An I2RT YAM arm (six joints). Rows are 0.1 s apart.
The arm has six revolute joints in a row. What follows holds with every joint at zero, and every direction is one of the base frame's.
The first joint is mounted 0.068 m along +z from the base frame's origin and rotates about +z.
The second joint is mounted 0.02 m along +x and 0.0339 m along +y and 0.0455 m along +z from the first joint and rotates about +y.
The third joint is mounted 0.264 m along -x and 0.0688 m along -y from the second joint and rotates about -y.
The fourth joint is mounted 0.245 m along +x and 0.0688 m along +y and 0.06 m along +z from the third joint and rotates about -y.
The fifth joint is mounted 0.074 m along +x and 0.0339 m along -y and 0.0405 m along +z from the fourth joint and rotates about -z.
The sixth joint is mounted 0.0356 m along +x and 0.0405 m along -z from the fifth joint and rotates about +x.
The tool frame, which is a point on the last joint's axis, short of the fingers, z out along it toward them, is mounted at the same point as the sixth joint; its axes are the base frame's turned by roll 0, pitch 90 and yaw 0 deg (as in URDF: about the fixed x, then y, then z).
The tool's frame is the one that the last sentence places.
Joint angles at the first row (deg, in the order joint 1, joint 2, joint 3, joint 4, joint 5, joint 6):
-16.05 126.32 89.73 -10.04 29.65 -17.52
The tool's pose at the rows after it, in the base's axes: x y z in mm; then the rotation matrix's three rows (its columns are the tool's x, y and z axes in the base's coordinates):
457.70, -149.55, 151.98; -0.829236, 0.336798, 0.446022; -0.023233, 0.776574, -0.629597; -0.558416, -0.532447, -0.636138
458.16, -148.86, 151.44; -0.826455, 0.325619, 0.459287; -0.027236, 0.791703, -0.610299; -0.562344, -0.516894, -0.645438
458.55, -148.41, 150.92; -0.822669, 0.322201, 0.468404; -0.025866, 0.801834, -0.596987; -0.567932, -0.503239, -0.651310
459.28, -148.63, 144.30; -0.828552, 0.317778, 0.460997; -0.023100, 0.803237, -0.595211; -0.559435, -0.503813, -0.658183
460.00, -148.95, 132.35; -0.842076, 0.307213, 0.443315; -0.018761, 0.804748, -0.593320; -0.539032, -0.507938, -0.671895
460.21, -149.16, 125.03; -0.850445, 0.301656, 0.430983; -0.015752, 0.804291, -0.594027; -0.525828, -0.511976, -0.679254
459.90, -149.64, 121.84; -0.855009, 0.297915, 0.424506; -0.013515, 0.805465, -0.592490; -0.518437, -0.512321, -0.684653
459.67, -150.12, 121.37; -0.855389, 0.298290, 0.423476; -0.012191, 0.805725, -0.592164; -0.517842, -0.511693, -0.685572
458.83, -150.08, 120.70; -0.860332, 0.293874, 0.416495; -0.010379, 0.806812, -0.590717; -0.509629, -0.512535, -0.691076
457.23, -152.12, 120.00; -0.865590, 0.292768, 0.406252; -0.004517, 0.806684, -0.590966; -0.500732, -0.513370, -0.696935
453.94, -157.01, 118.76; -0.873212, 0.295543, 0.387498; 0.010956, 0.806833, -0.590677; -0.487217, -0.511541, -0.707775
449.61, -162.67, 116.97; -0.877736, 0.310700, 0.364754; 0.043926, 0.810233, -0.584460; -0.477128, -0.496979, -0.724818
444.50, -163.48, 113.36; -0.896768, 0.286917, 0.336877; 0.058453, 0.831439, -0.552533; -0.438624, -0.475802, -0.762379
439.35, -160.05, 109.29; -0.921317, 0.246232, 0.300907; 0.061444, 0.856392, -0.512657; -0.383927, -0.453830, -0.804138
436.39, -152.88, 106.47; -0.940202, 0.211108, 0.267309; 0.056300, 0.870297, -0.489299; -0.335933, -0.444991, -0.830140
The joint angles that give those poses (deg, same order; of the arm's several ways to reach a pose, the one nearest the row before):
-16.05 126.32 89.73 -9.96 28.80 -16.69
-16.05 126.34 89.73 -10.00 27.35 -16.67
-16.05 126.39 89.74 -9.98 26.37 -16.36
-16.05 127.24 89.73 -9.78 26.39 -16.29
-16.05 128.75 89.76 -9.72 26.59 -16.29
-16.05 129.67 89.76 -9.67 26.85 -16.29
-16.12 130.04 89.76 -9.83 26.83 -16.29
-16.18 130.08 89.73 -9.83 26.79 -16.27
-16.21 130.08 89.73 -10.39 26.81 -16.27
-16.49 130.08 89.73 -11.01 26.83 -16.27
-17.17 130.08 89.73 -12.08 26.74 -16.08
-18.00 130.08 89.73 -13.61 26.30 -14.83
-18.39 130.08 89.73 -16.71 24.71 -14.50
-18.30 130.08 89.73 -20.60 23.09 -14.55
-17.61 130.08 89.73 -23.77 22.68 -14.48

